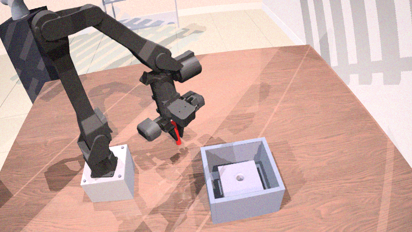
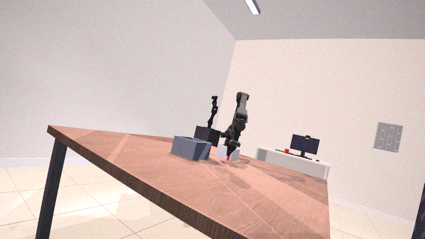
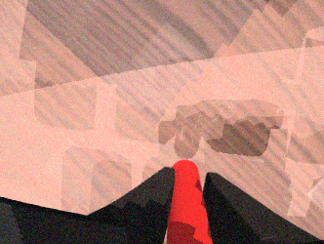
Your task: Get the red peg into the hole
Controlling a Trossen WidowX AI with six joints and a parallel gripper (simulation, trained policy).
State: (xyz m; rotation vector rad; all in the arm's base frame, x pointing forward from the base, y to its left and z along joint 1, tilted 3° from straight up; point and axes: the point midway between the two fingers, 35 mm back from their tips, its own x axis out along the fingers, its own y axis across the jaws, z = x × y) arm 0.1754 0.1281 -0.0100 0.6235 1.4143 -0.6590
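Right now the grey box is 15 cm to the right of my gripper tip, 15 cm ahead of it and 2 cm below it. Round my gripper tip: red peg 2 cm above, 1 cm to the left, 1 cm behind.
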